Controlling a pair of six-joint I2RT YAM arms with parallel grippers.
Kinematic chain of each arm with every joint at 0, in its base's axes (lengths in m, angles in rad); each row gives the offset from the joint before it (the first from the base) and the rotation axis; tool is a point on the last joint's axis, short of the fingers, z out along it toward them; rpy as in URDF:
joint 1: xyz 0 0 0.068 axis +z
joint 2: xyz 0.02 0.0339 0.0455 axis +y
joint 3: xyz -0.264 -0.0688 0 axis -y
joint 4: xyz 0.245 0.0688 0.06 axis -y
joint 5: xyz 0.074 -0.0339 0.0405 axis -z
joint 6: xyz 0.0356 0 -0.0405 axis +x
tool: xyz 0 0 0 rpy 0 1.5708 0
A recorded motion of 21 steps. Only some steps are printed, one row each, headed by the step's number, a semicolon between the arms.
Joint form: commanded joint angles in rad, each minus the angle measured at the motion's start. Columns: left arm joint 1, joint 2, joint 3, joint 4, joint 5, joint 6; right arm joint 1, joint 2, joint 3, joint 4, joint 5, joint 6.
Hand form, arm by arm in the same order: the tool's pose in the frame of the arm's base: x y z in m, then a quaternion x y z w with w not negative. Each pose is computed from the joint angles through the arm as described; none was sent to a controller.
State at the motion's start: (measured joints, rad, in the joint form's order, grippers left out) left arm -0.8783 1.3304 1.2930 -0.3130 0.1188 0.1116; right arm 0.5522 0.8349 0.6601 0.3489 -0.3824 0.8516
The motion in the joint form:
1: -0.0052 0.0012 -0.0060 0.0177 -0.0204 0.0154; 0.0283 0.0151 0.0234 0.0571 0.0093 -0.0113
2: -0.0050 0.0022 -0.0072 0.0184 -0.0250 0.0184; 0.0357 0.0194 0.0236 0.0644 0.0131 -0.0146
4: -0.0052 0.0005 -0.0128 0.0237 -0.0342 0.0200; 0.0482 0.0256 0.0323 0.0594 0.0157 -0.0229
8: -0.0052 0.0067 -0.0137 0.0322 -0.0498 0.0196; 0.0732 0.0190 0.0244 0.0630 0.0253 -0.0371
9: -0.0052 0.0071 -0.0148 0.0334 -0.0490 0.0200; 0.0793 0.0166 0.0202 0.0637 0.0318 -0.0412
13: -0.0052 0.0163 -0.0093 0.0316 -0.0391 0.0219; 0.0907 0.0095 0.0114 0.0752 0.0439 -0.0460
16: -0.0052 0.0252 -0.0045 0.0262 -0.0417 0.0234; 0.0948 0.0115 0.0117 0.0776 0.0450 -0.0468
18: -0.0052 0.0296 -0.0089 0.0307 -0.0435 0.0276; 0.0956 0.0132 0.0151 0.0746 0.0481 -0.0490
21: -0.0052 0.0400 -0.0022 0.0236 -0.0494 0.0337; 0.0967 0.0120 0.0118 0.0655 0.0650 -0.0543
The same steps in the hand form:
1: 0.1927 -0.2403 0.3825 0.41958 0.69989 -0.25026 0.52103; 0.1613 0.1213 0.3558 -0.06604 0.62064 0.59085 0.51122
2: 0.1931 -0.2404 0.3819 0.41963 0.70041 -0.24750 0.52161; 0.1612 0.1229 0.3559 -0.06821 0.61910 0.59166 0.51185
4: 0.1932 -0.2401 0.3809 0.41785 0.70111 -0.24388 0.52381; 0.1608 0.1256 0.3573 -0.07338 0.61934 0.59190 0.51058
8: 0.1949 -0.2413 0.3797 0.41372 0.70323 -0.23833 0.52679; 0.1568 0.1286 0.3561 -0.08196 0.61708 0.59325 0.51044
9: 0.1950 -0.2415 0.3793 0.41409 0.70310 -0.23848 0.52660; 0.1558 0.1291 0.3552 -0.08247 0.61720 0.59241 0.51118
13: 0.1962 -0.2435 0.3784 0.41788 0.70261 -0.24093 0.52313; 0.1534 0.1297 0.3546 -0.08355 0.61302 0.59336 0.51493
16: 0.1976 -0.2451 0.3769 0.41897 0.70515 -0.23824 0.52007; 0.1532 0.1305 0.3546 -0.08468 0.61256 0.59412 0.51441
18: 0.1985 -0.2461 0.3745 0.42055 0.70564 -0.23587 0.51920; 0.1535 0.1308 0.3552 -0.08428 0.61300 0.59300 0.51525
21: 0.2002 -0.2478 0.3730 0.42266 0.70800 -0.23054 0.51666; 0.1539 0.1307 0.3533 -0.07874 0.61738 0.58707 0.51768

